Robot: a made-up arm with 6 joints. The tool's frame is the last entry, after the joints. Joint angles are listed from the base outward.
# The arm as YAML. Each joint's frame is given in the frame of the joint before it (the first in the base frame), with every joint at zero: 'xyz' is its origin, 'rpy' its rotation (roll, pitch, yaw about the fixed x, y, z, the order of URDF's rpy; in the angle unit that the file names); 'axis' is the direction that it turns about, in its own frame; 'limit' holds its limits. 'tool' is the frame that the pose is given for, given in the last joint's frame.
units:
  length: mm
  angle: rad
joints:
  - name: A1
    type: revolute
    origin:
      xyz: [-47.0, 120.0, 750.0]
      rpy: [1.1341, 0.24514, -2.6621]
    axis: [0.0, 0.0, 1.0]
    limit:
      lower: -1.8
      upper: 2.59
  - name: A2
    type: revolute
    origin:
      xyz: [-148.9, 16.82, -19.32]
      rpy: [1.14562, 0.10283, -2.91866]
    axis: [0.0, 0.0, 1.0]
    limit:
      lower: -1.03
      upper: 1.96
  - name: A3
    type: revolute
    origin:
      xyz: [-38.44, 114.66, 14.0]
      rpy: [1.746, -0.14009, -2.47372]
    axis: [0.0, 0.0, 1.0]
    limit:
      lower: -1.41
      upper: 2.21
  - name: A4
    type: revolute
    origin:
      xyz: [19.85, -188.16, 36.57]
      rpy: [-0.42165, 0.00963, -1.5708]
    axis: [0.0, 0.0, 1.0]
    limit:
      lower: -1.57
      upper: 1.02
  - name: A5
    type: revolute
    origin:
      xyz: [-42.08, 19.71, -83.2]
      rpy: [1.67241, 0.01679, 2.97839]
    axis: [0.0, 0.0, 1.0]
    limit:
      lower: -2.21
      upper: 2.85
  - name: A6
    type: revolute
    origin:
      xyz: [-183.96, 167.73, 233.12]
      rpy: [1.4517, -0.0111, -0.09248]
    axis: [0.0, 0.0, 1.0]
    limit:
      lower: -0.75
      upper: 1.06
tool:
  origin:
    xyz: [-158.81, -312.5, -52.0]
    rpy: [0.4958, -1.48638, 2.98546]
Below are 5 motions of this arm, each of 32 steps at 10 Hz.
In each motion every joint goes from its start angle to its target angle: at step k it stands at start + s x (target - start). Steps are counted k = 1, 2, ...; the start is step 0. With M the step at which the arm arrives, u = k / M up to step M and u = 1 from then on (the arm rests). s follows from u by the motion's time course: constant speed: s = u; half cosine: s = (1 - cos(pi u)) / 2; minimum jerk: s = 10 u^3 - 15 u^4 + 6 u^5.
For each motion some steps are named. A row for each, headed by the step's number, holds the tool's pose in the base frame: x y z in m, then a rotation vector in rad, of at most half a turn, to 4 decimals.
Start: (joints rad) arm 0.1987 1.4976 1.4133 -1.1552 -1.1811 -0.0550
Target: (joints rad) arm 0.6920 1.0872 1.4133 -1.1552 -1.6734 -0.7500
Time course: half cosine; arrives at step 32
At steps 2, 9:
2: 0.0515 -0.2483 1.0198 -1.0855 1.3815 0.5785
9: 0.0688 -0.2426 1.0749 -1.2517 1.4979 0.5978

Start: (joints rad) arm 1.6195 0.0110 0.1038 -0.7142 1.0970 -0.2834
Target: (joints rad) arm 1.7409 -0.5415 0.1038 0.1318 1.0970 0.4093
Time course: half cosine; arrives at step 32
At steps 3, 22, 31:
3: -0.3946 -0.0163 0.2812 0.0225 0.4199 0.2881
22: -0.2825 -0.1363 0.4339 -0.1413 0.4558 0.6866
31: -0.2630 -0.1446 0.4960 -0.2207 0.5289 0.7654

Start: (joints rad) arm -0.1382 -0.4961 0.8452 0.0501 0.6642 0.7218
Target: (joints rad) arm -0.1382 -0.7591 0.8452 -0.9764 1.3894 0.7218
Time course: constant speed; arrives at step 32
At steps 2, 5, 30, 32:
2: -0.1094 0.1995 0.5570 0.3640 -0.3255 -0.3003
5: -0.0907 0.2078 0.5505 0.4284 -0.4270 -0.2879
30: 0.0949 0.2344 0.5838 0.6766 -1.4365 -0.2973
32: 0.1079 0.2307 0.5934 0.6710 -1.5250 -0.3075

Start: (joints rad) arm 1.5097 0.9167 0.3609 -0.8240 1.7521 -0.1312
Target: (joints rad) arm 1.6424 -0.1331 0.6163 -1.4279 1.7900 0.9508
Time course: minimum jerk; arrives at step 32
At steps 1, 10, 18, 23, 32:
1: -0.3446 0.2295 0.3766 0.9201 0.4365 0.3839
10: -0.2912 0.2046 0.3962 0.9502 0.3568 0.3077
18: -0.1950 0.1424 0.4863 1.0536 0.0716 0.2227
23: -0.1778 0.1109 0.5542 1.1218 -0.1231 0.2602
32: -0.1830 0.0952 0.5930 1.1603 -0.2361 0.3137

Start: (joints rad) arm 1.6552 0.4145 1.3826 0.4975 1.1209 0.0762
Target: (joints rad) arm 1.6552 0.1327 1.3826 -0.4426 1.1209 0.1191
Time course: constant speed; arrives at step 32
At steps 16, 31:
16: 0.1892 -0.1897 0.6365 -0.7417 1.0186 1.8144
31: 0.0549 -0.2086 0.6674 -0.6424 0.9332 1.3216

